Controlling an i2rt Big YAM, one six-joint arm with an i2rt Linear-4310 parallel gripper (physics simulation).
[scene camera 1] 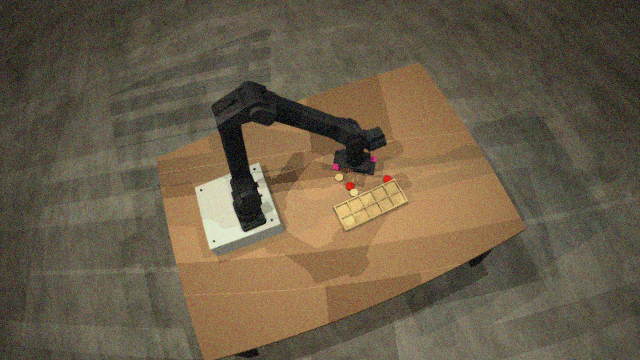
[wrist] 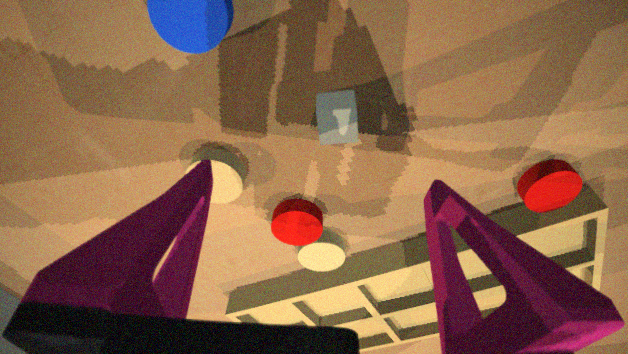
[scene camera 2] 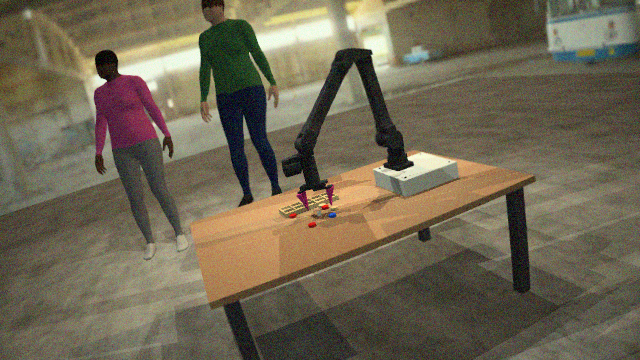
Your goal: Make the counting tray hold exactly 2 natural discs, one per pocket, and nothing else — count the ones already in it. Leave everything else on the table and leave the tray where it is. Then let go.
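Note:
The counting tray [scene camera 1: 377, 216] [wrist: 370, 265] [scene camera 2: 286, 211] is a pale wooden tray with two rows of pockets. A pale round shape shows faintly in its near-left pocket in scene camera 1; I cannot tell surely whether it is a disc. One natural disc [scene camera 1: 354, 192] [wrist: 321, 256] lies outside the tray's long side, close to a red disc [scene camera 1: 350, 186] [wrist: 297, 223]. Another natural disc [scene camera 1: 339, 177] [wrist: 227, 182] lies farther from the tray, partly behind the left finger in the wrist view. My gripper [scene camera 1: 355, 170] [scene camera 2: 319, 205] [wrist: 324, 180] is open and empty, above the table beside the tray.
A grey-white cube [wrist: 337, 117] [scene camera 2: 319, 213] and a blue disc [wrist: 195, 25] [scene camera 2: 332, 215] lie on the table. A second red disc [scene camera 1: 387, 178] [wrist: 551, 187] [scene camera 2: 293, 215] lies by the tray's far corner. Another red disc [scene camera 2: 312, 224] lies farther from the tray.

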